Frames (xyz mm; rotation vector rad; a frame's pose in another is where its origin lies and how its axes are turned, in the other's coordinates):
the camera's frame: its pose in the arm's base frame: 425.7 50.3 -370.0 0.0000 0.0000 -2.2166
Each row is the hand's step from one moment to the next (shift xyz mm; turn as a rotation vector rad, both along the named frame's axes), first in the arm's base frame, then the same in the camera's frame.
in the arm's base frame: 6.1 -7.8 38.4 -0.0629 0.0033 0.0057
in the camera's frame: 2.6 9.6 38.4 0.0352 -0.0522 0.0057
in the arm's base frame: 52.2 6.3 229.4 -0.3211 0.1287 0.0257
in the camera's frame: -36.4 37.9 229.4 0.0905 -0.3339 0.0257
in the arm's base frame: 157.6 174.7 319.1 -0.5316 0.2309 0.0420
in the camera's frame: -234.4 20.7 319.1 0.1355 -0.5635 0.0420
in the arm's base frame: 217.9 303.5 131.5 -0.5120 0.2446 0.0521
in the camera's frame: -373.5 -8.6 131.5 0.1128 -0.5561 0.0521
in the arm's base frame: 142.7 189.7 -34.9 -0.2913 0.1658 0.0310
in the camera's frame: -237.4 -0.2 -34.9 0.0429 -0.3324 0.0310
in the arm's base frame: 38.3 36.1 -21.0 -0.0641 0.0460 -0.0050
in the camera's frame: -51.9 8.9 -21.0 0.0018 -0.0789 -0.0050
